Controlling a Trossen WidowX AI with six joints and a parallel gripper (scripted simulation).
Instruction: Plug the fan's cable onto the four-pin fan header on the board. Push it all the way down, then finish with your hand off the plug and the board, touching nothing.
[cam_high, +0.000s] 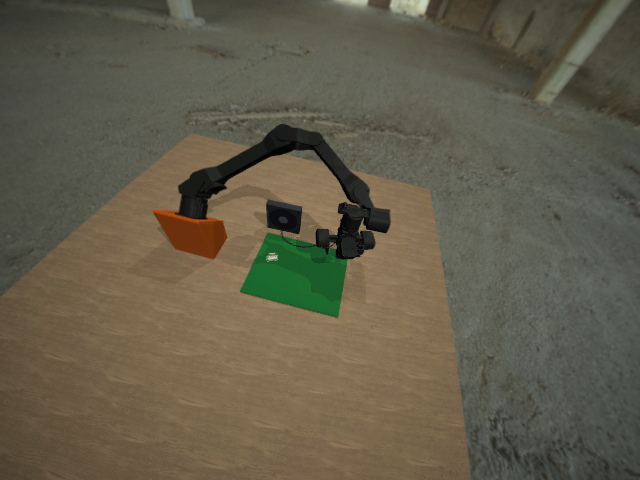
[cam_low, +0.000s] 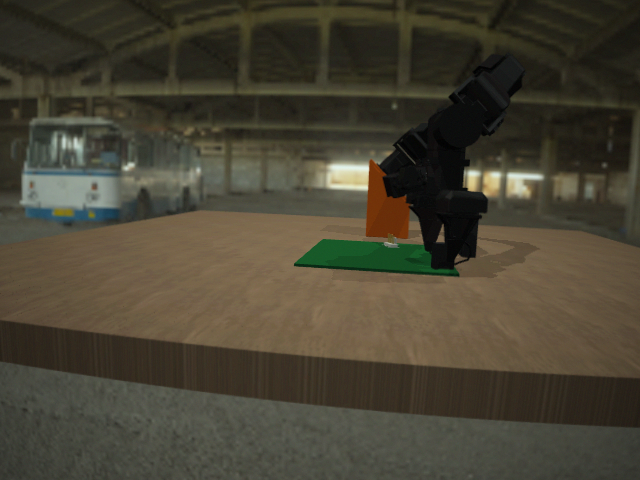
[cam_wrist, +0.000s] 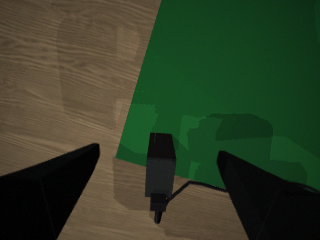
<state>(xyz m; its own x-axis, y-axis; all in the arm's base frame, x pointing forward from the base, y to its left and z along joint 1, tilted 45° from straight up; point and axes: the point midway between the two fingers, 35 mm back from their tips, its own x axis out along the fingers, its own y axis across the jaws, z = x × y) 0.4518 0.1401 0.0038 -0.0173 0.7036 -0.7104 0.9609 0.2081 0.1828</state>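
My gripper tip is now 220 mm past the white four-pin fan header, 80 mm to the left of it and 20 mm above it. Round my gripper tip: green board (120 mm behind, 100 mm to the right, 40 mm below); then black plug (10 mm to the left); then black fan (220 mm behind, 60 mm to the left, 40 mm above).
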